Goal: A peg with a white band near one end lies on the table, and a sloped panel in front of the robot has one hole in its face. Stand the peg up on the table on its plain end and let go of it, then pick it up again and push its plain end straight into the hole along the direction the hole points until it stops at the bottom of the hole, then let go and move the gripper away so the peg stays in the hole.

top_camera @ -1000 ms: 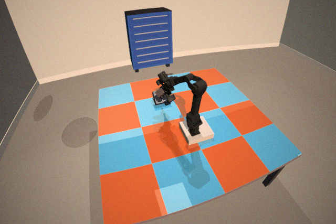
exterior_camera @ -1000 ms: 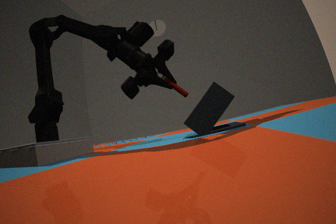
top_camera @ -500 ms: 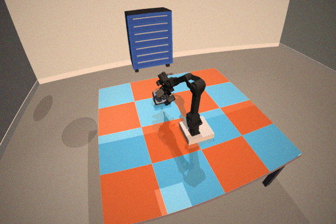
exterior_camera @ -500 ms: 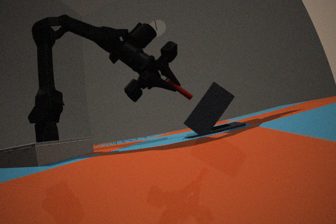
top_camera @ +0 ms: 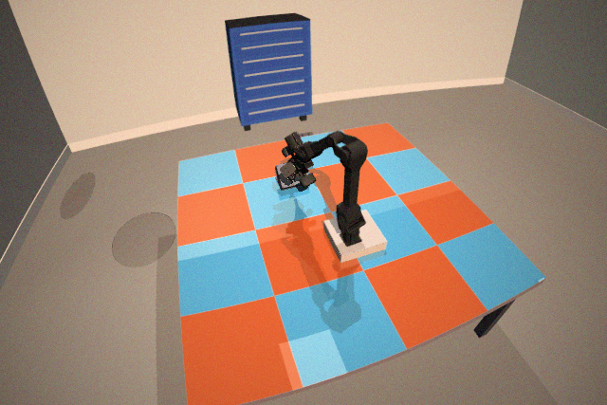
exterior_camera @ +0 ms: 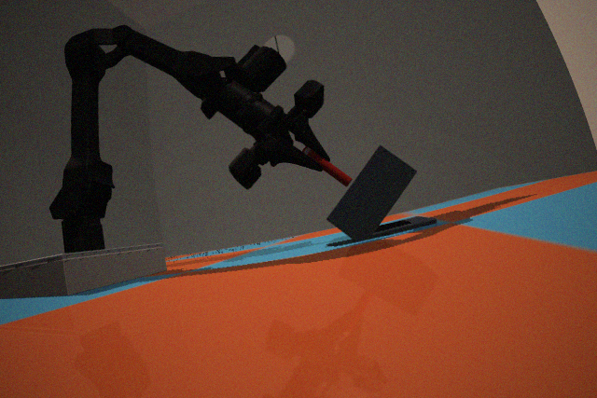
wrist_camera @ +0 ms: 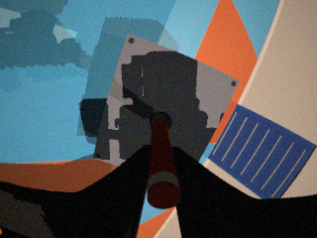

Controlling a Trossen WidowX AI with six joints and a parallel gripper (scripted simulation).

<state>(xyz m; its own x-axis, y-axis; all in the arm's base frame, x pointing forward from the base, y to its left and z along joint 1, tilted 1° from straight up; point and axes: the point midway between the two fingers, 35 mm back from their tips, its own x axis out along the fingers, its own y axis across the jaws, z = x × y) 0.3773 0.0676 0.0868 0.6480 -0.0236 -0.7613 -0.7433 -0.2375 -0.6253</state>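
Now: the red peg 10 mm behind my gripper tip and 10 mm above it. The rest, counted from my gripper tip: sloped panel (60 mm below, 50 mm ahead); flat panel foot (110 mm below, 70 mm ahead).
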